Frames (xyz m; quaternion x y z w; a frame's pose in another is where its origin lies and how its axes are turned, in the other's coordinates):
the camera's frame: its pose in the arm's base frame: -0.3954 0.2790 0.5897 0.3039 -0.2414 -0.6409 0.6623
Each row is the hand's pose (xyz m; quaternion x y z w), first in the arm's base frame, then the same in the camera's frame.
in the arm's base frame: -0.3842 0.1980 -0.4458 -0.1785 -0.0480 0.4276 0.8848
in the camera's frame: 0.1536 -0.7289 -0.7240 -0.2531 0.1974 0.9080 0.2693
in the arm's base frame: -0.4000 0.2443 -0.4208 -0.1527 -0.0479 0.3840 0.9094
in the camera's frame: 0.1048 -0.7224 -0.6996 -0.2541 0.2066 0.8885 0.3213
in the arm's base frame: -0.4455 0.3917 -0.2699 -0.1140 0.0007 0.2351 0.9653
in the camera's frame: -0.0553 -0.6479 -0.5756 -0.3125 0.2319 0.8016 0.4538
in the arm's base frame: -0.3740 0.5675 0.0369 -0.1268 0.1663 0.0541 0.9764
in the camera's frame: -0.2473 -0.3803 -0.4283 -0.4742 0.2810 0.6417 0.5333
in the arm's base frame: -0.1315 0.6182 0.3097 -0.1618 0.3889 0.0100 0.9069
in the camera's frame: -0.3018 -0.0161 -0.4144 -0.6296 0.3758 0.5087 0.4512
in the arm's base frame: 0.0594 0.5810 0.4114 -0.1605 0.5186 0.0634 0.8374
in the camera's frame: -0.2601 0.1905 -0.4753 -0.6779 0.4620 0.4598 0.3400
